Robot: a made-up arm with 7 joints.
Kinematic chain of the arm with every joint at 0, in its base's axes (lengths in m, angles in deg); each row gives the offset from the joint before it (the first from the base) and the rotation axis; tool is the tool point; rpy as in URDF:
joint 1: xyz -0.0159 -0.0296 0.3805 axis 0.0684 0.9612 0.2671
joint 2: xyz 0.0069 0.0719 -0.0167 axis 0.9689 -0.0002 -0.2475
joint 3: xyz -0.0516 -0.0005 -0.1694 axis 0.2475 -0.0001 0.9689
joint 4: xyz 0.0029 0.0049 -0.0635 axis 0.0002 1 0
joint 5: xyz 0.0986 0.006 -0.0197 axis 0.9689 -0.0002 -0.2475
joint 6: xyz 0.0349 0.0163 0.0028 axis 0.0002 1 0
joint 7: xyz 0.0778 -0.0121 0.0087 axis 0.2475 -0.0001 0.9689
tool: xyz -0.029 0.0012 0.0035 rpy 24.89 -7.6 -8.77
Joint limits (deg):
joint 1: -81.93..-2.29
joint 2: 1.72..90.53
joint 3: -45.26..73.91
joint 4: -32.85..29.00
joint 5: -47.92..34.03
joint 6: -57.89..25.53
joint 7: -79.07..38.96
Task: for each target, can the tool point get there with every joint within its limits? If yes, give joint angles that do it. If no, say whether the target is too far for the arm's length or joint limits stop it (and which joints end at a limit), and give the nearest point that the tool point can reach.
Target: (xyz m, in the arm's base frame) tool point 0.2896 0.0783 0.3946
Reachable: yes | joints -58.85 26.98 -2.89 3.52 -5.66 -17.83 -33.26
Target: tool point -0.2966 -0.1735 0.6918
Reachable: no: joint limits stop it (at a limit: joint 1, joint 2, joint 4, joint 5, joint 7) | nearest point -0.0467 0.1236 0.5363 | short by 0.418 m
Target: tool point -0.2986 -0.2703 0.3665
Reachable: no: joint limits stop it (at a limit: joint 1, joint 2, joint 3, joint 4, joint 5, joint 6, joint 7) | nearest point 0.0062 -0.0575 0.2378 | short by 0.393 m
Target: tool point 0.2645 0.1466 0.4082
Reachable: yes | joints -62.88 22.80 20.97 2.64 -21.38 -26.20 -21.96
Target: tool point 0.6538 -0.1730 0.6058
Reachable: no: too far | nearest point 0.4003 -0.0718 0.4258 | short by 0.327 m
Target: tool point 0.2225 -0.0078 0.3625
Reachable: yes | joints -56.12 14.80 -24.96 -12.55 -9.96 -42.18 -27.05
